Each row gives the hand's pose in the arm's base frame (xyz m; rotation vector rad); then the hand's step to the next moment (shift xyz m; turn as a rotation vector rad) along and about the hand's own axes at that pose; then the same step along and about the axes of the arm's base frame.
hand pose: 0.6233 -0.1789 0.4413 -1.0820 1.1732 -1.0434
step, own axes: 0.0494 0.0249 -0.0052 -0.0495 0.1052 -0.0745
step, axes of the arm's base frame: 0.0010 -0.0446 -0.0331 -0.0734 0.0603 -0.1002
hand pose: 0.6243 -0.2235 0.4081 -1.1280 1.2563 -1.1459
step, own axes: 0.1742 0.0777 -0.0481 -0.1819 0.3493 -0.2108
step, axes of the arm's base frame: -0.0491 -0.1653 -0.0947 -0.2070 0.2172 -0.3309
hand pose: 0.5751 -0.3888 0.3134 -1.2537 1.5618 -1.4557
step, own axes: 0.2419 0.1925 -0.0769 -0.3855 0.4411 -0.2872
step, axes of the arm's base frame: -0.1903 -0.2135 -0.1403 -0.2296 0.4271 -0.4365
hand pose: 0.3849 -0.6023 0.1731 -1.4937 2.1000 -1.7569
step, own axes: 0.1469 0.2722 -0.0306 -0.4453 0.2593 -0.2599
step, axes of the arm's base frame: -0.2685 -0.0991 -0.1212 -0.0671 0.4630 -0.3380
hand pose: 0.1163 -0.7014 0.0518 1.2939 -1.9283 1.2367
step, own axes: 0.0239 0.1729 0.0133 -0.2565 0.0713 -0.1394
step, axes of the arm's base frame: -0.1654 0.0006 -0.0572 0.0327 0.2471 -0.1678
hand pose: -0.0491 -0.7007 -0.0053 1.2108 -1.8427 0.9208
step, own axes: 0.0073 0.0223 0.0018 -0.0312 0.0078 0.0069
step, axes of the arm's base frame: -0.0234 0.0021 0.0017 0.0003 0.0093 -0.0316
